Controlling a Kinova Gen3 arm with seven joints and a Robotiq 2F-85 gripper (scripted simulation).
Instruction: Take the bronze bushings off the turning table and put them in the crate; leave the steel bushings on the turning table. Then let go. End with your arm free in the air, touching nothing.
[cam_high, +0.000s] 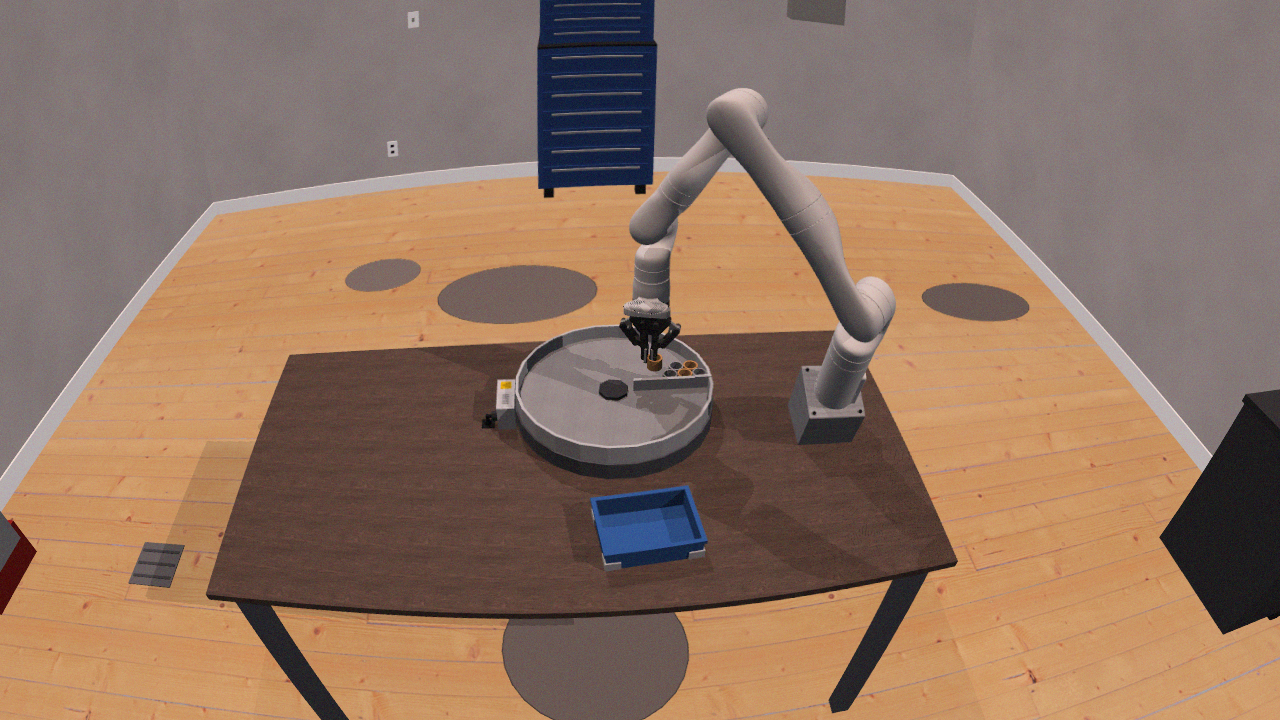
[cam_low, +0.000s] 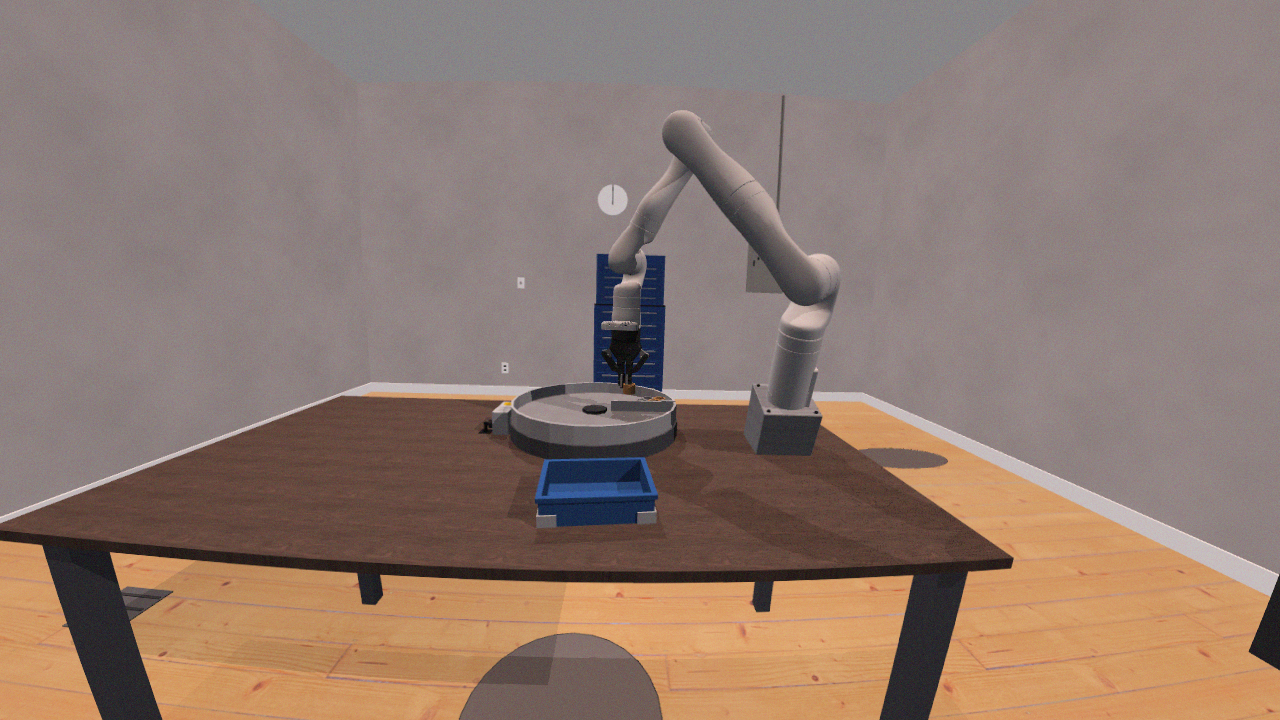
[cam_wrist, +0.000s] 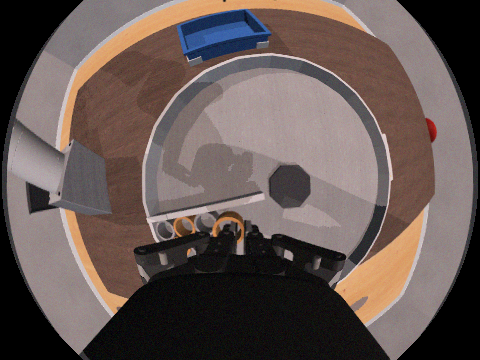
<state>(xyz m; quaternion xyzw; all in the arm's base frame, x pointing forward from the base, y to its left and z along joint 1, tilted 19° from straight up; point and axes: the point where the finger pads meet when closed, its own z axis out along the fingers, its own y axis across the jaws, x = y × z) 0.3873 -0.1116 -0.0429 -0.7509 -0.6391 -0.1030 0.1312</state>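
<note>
My gripper is now 40 cm to the right of the blue crate, 11 cm above it and 1 cm short of it. From my hand the other things lie so: round grey turning table (8 cm below, 7 cm ahead, 3 cm to the left).
</note>
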